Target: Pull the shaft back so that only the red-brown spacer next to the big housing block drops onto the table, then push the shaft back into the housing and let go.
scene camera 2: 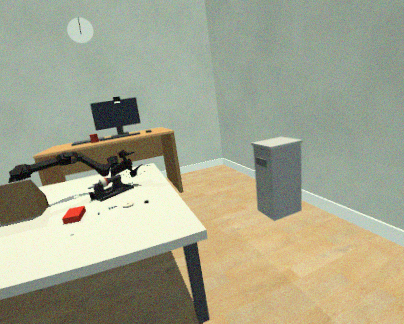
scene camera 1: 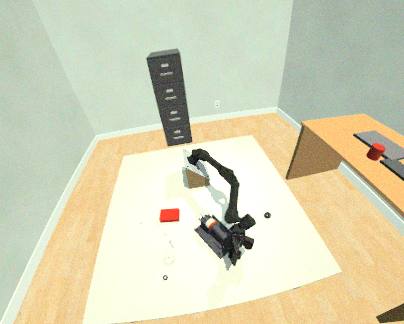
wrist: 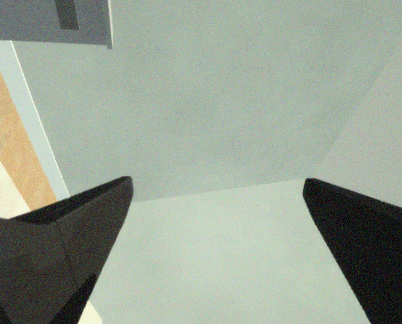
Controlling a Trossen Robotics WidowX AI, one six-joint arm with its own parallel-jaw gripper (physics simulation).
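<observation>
The dark housing block sits on a dark base plate on the white table. A red-brown spacer shows beside the block in scene camera 1, with a pale cylindrical part next to it. Whether the spacer touches the block is too small to tell, and the shaft is not clearly distinguishable. My gripper is open and empty, raised near the far end of the fixture from the pale part. The arm's wrist partly covers that end. The fixture does not show in the wrist view.
A red box lies on the table. A pale ring, a small dark ring and another dark ring lie apart. The arm stands on a brown block. A grey bin stands beyond the table.
</observation>
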